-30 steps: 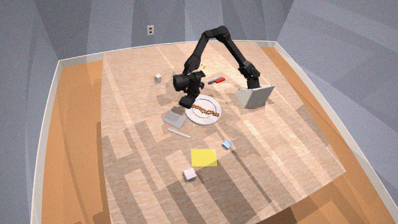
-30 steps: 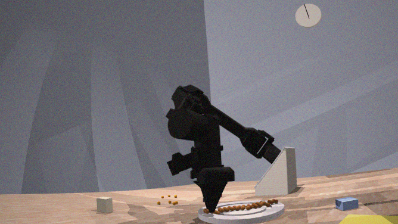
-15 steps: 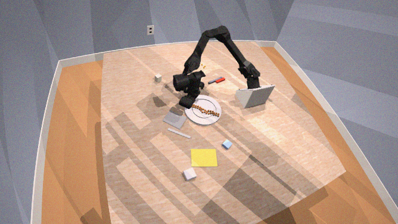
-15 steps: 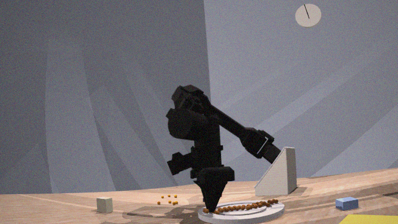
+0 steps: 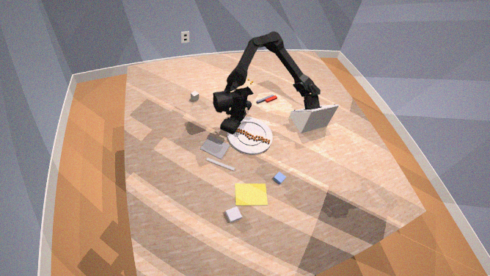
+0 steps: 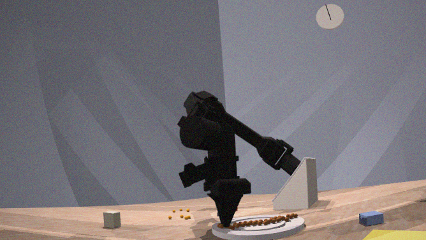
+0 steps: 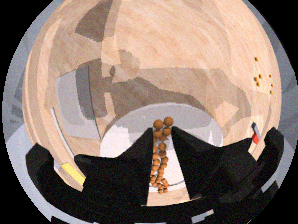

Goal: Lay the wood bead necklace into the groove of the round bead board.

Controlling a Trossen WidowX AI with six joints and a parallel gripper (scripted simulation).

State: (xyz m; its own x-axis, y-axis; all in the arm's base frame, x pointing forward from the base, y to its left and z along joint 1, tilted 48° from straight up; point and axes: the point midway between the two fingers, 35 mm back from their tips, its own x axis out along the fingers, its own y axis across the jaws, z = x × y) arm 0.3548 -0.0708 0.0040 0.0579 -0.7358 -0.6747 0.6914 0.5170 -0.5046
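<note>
Now: the grey sheet 110 mm ahead of my gripper tip, 70 mm to the left of it and 10 mm below it. Also, from my gripper tip: stick: 150 mm to the left, 110 mm ahead, 10 mm below; red-tipped tool: 240 mm behind, 150 mm to the right, 10 mm below; beige cube: 240 mm to the right, 130 mm ahead.
</note>
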